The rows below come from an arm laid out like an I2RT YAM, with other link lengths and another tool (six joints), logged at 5 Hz.
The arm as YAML. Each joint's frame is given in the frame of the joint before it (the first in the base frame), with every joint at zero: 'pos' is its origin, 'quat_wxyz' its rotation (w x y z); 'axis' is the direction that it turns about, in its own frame. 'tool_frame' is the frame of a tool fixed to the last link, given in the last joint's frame.
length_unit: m
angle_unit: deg
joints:
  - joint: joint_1
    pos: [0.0, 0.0, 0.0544]
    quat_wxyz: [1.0, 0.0, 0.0, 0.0]
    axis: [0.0, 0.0, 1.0]
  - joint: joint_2
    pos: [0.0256, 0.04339, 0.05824]
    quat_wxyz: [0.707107, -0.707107, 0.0, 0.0]
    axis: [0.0, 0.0, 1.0]
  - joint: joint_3
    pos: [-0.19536, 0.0, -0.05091]
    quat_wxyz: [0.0, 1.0, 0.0, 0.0]
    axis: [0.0, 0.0, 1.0]
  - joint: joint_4
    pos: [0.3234, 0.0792, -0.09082]
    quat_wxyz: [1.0, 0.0, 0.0, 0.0]
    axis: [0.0, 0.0, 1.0]
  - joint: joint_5
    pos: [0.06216, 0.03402, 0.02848]
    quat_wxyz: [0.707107, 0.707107, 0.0, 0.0]
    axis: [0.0, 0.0, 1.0]
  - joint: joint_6
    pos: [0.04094, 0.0, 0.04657]
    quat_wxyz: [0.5, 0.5, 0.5, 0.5]
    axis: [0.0, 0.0, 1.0]
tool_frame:
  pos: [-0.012, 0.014, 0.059]
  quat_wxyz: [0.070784, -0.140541, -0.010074, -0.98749]
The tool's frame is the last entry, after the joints.
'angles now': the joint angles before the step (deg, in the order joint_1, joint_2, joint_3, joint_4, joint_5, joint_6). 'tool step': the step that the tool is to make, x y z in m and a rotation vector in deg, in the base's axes. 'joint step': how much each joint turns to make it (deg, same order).
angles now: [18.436 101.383 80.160 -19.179 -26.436 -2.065]
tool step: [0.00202 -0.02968 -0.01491 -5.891 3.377 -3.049]
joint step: [-2.731 0.000 -0.372 -6.033 3.432 -3.454]
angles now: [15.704 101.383 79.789 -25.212 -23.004 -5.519]
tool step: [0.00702 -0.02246 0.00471 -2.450 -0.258 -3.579]
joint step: [-2.316 -1.112 0.046 -1.815 2.645 -0.787]
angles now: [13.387 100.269 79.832 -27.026 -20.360 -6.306]
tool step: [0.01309 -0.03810 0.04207 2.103 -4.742 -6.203]
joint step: [-4.874 -5.268 0.001 0.436 0.132 1.880]
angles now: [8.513 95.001 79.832 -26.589 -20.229 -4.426]
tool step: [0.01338 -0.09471 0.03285 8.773 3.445 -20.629]
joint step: [-11.977 -4.677 0.000 -3.234 0.722 13.179]
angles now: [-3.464 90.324 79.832 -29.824 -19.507 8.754]
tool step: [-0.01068 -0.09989 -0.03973 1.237 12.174 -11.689]
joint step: [-12.743 3.430 -0.023 -9.201 -0.065 -1.399]
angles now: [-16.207 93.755 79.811 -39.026 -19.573 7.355]
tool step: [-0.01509 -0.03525 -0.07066 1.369 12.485 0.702]
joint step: [-4.917 8.983 0.000 -5.529 -0.437 -6.578]
